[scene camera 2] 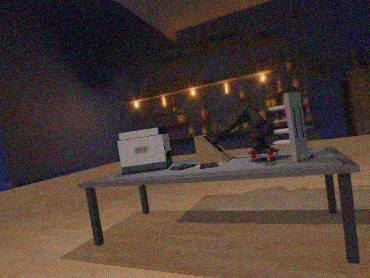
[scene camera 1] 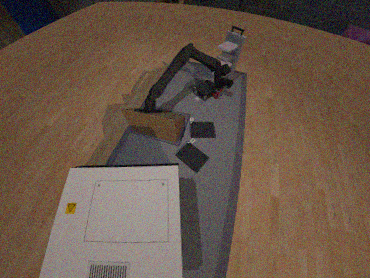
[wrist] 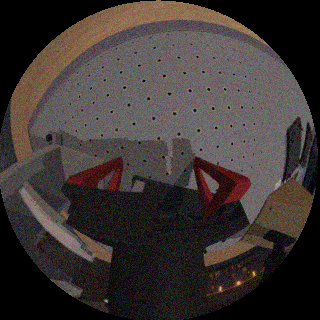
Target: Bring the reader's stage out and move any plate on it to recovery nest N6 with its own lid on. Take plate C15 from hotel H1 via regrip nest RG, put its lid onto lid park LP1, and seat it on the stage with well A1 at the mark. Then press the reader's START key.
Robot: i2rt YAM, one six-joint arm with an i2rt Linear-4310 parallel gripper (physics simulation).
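Places are measured from the arm's base along level axes (x ahead, y left, z up), in metres.
Where they show: gripper, between the fingertips: [scene camera 2: 262,162] [scene camera 1: 218,95] [wrist: 157,160]; arm's base, origin of its link: [scene camera 2: 212,144] [scene camera 1: 149,111].
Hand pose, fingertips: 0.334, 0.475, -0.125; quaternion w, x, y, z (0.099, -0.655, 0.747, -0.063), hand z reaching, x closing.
Observation:
Things, the pixels of their top centre, and the offset from my fingertips, as dx, dy, dz. "spot": a spot on its surface instead. Level surfaces: height alone.
- pale slab, a spot on its surface: [wrist: 52,222] spot: -0.014, +0.101, +0.107
- dark nest, centre of its top: [wrist: 174,250] [scene camera 2: 262,148] [scene camera 1: 207,85] -0.106, -0.015, +0.072
- white reader, centre of its top: [scene camera 1: 113,219] [scene camera 2: 144,130] -0.093, -0.985, +0.326
- grey table, height of its surface: dz -0.014
My gripper [scene camera 1: 217,94] [scene camera 2: 262,154] [wrist: 157,160] is open, red fingers pointing down, low over the table beside the hotel, with nothing between the fingertips. The hotel [scene camera 1: 239,48] [scene camera 2: 297,125] is a tall grey tower with pale slabs at several levels; one pale slab [wrist: 52,222] shows at the lower left of the wrist view. Whether the slabs are shelves or plates, and which is C15, I cannot tell. A dark nest [scene camera 1: 203,89] lies by the gripper and is partly hidden. The white reader [scene camera 1: 130,210] [scene camera 2: 145,152] stands at the other end; its stage and START key cannot be made out.
Two dark flat pads, one nearer the arm [scene camera 1: 202,129] [scene camera 2: 208,165] and one nearer the reader [scene camera 1: 192,157] [scene camera 2: 183,166], lie between the hotel and reader. A tan wedge-shaped block [scene camera 1: 157,125] [scene camera 2: 210,150] [wrist: 282,210] stands at the arm's base. The grey table [scene camera 2: 240,172] has a raised-looking edge.

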